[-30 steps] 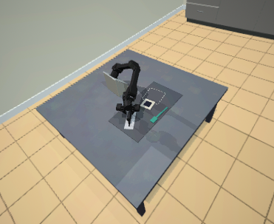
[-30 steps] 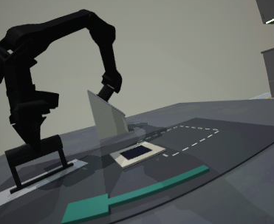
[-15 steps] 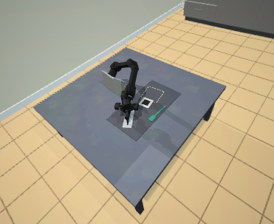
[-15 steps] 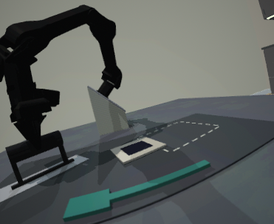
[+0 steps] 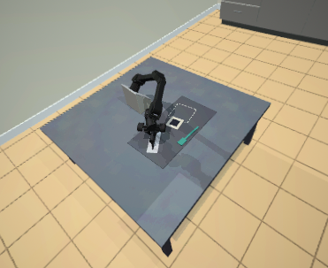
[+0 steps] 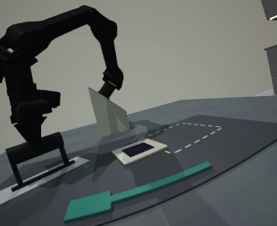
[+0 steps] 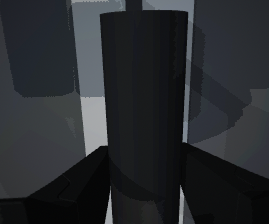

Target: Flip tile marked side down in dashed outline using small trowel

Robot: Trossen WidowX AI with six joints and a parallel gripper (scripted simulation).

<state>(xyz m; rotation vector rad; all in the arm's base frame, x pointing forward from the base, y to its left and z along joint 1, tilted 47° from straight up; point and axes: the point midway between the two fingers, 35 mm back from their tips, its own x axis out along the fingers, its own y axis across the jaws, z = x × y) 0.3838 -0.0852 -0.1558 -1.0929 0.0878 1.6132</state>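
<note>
Now: gripper tip 10 mm past the black handled tool, 20 mm to the right of it and 30 mm above it. From my gripper tip the other things lie so: dark mat: 20 mm ahead, 190 mm to the left, 80 mm below; then teal trowel: 160 mm ahead, 170 mm to the left, 60 mm below; then white tile: 220 mm to the left, 60 mm below.
</note>
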